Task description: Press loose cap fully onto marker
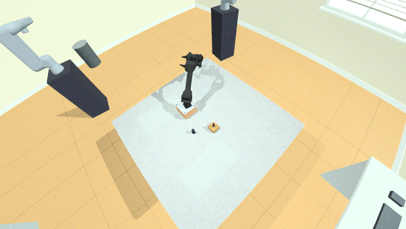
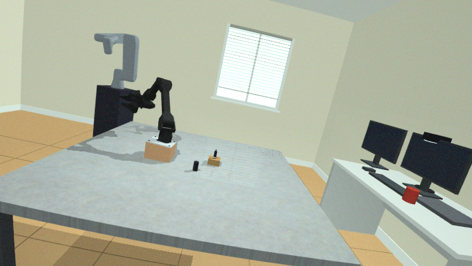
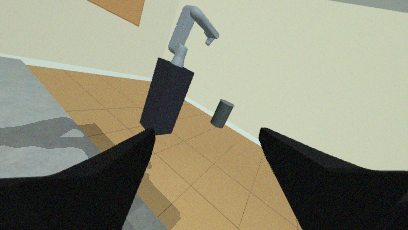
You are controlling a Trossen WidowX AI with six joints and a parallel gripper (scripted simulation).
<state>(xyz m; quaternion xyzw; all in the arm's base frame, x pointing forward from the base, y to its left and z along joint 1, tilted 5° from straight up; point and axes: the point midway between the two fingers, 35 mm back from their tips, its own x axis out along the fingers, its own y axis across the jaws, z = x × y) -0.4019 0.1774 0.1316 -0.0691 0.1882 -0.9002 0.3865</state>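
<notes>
Now: the tan holder block 710 mm ahead of my gripper tip, 60 mm to the right of it and 210 mm below it.
</notes>
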